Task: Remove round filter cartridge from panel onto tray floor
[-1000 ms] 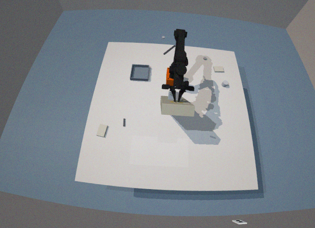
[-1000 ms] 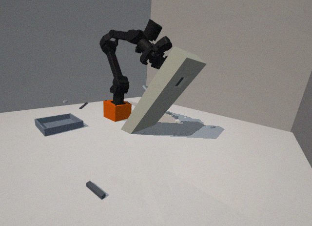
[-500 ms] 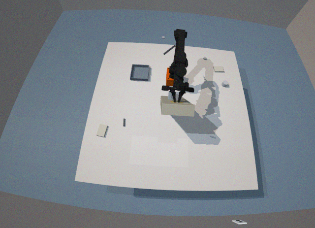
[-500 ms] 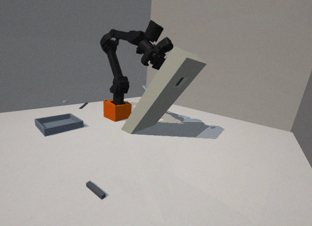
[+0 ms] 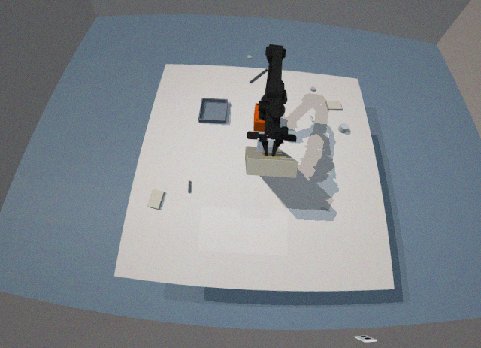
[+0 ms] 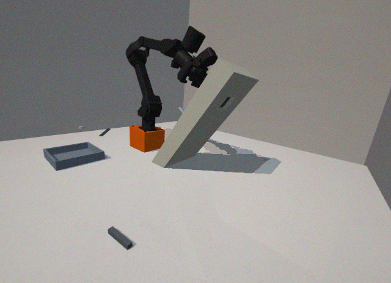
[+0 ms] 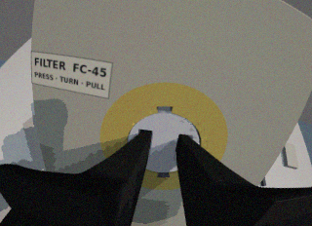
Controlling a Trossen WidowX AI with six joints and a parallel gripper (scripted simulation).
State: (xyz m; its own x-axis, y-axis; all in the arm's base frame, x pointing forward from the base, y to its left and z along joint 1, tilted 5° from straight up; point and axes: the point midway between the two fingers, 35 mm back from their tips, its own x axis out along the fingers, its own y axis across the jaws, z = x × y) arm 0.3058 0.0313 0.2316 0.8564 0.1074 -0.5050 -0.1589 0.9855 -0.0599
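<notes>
The round filter cartridge is 1 cm ahead of my gripper tip and 1 cm below it. Also, from my gripper tip: tray 38 cm behind, 33 cm to the right, 27 cm below.
</notes>
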